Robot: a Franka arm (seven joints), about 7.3 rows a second.
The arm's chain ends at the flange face. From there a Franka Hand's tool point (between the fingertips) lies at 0.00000 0.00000 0.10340 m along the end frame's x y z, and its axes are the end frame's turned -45 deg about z.
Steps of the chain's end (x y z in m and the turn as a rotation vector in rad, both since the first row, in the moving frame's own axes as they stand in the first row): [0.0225, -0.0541, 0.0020, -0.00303, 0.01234, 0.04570]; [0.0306, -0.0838, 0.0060, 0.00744, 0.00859, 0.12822]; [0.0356, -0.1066, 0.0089, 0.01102, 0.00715, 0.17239]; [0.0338, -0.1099, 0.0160, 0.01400, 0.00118, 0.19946]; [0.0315, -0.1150, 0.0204, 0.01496, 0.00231, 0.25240]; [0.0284, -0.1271, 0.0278, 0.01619, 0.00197, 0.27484]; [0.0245, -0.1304, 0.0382, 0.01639, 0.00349, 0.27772]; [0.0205, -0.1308, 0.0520, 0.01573, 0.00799, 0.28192]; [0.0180, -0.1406, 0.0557, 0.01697, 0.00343, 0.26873]
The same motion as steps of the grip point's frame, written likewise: [0.0548, -0.0212, 0.0020, -0.01087, 0.00658, 0.04570]; [0.0821, -0.0375, 0.0060, -0.00081, 0.01133, 0.12822]; [0.1019, -0.0504, 0.0089, 0.00274, 0.01285, 0.17239]; [0.1028, -0.0546, 0.0160, 0.00907, 0.01073, 0.19946]; [0.1050, -0.0598, 0.0204, 0.00894, 0.01221, 0.25240]; [0.1114, -0.0706, 0.0278, 0.01006, 0.01284, 0.27484]; [0.1111, -0.0756, 0.0382, 0.00912, 0.01406, 0.27772]; [0.1088, -0.0783, 0.0520, 0.00547, 0.01677, 0.28192]; [0.1138, -0.0875, 0.0557, 0.00957, 0.01442, 0.26873]
